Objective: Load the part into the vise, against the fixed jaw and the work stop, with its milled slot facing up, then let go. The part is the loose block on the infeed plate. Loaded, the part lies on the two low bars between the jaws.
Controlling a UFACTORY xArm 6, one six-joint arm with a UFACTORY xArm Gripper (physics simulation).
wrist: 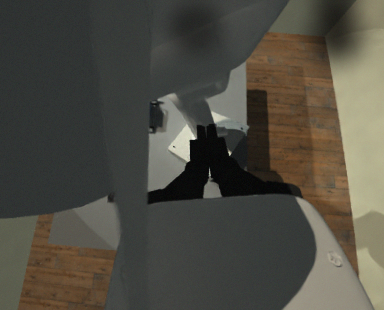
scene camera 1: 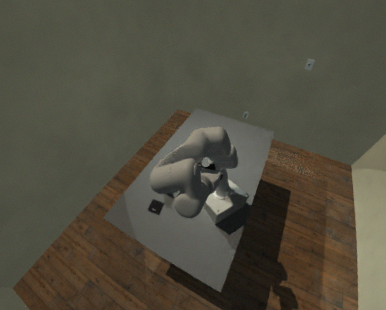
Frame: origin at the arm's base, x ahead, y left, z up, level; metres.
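Seen in the pictures: gripper, between the fingertips: (wrist: pixel 205 136) (scene camera 1: pixel 212 167); arm's base, origin of its link: (wrist: pixel 206 136) (scene camera 1: pixel 222 192).
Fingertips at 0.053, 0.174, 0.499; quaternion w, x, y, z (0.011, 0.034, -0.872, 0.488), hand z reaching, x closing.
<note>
Pixels of each thing's middle, then the offset from my fingertips to it, as dx, dy, dz. Level surfaces: height alone.
- vise, middle of its body: (wrist: pixel 124 110) +0.351, -0.349, -0.578
- small black square plate, middle of its body: (scene camera 1: pixel 155 206) +0.374, +0.055, -0.624
- grey table, height of its surface: dz -0.628
My gripper (wrist: pixel 205 136) is shut and empty, its black fingers close together high above the table, over the robot's base in the wrist view. The right end of the vise (wrist: pixel 157 117) shows in the wrist view, left of the fingertips; an arm link hides the rest. In the scene view the arm covers the middle of the table, and the gripper and vise cannot be made out. The loose block does not show in either view. A small black square plate (scene camera 1: pixel 155 207) lies left of the arm; I cannot tell whether it is the infeed plate.
The robot's white base (scene camera 1: pixel 218 208) (wrist: pixel 180 145) stands near the right edge of the grey table (scene camera 1: pixel 200 260) (wrist: pixel 82 232). The folded arm (scene camera 1: pixel 175 176) hangs low across the table in the scene view. Its large links fill the left and top of the wrist view.
</note>
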